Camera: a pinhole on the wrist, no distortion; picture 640 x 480 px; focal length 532.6 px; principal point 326.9 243.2 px. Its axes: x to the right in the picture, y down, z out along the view. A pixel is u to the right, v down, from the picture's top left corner.
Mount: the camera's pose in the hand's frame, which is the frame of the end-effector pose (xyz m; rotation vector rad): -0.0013 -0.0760 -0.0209 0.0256 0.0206 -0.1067
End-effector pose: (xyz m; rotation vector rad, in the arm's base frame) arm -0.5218 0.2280 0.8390 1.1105 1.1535 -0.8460
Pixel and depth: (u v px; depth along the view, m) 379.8 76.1 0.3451
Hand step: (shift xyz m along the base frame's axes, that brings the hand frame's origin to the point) -0.0931 -0.3602 -0.0614
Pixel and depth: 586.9 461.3 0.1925
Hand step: 0.0570 -0.1655 -0.0988
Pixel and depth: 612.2 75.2 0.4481
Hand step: -0.0750 -0.4634 -0.2689
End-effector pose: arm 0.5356 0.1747 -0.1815 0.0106 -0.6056 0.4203
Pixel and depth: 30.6 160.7 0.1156
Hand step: -0.0659 -0.1197 0.0529
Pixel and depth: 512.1 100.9 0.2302
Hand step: 0.0017 -0.1370 0.2290
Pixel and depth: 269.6 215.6 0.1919
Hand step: -0.0740 -0.1111 0.1404
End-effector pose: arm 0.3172 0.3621 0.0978 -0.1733 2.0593 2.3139
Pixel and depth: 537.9 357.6 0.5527
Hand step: -0.2687 0.5141 0.0376
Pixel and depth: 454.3 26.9 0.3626
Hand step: -0.0699 0.3584 -0.2086
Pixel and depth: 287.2 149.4 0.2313
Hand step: 0.0187 0.2231 -0.0936
